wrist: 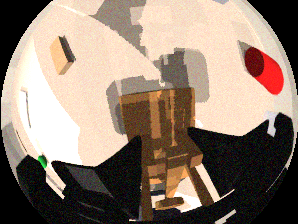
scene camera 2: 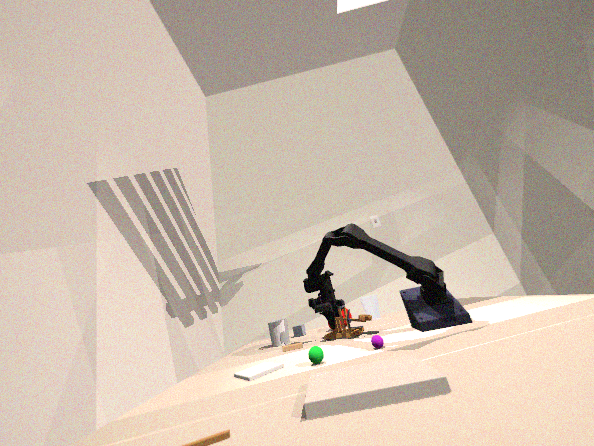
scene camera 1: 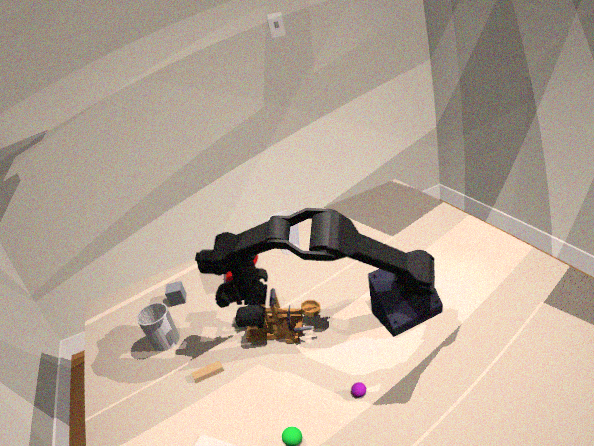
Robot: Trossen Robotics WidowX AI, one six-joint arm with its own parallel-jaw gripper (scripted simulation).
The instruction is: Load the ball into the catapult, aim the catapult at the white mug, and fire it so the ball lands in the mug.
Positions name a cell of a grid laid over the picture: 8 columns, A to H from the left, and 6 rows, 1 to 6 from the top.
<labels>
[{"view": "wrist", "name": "my gripper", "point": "E4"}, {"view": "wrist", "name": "wooden catapult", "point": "E5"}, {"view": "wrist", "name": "red cylinder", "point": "G2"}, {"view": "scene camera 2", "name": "my gripper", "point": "E5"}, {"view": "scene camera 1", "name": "my gripper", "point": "D5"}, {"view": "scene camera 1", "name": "wooden catapult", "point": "D5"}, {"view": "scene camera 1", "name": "white mug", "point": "C5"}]
</labels>
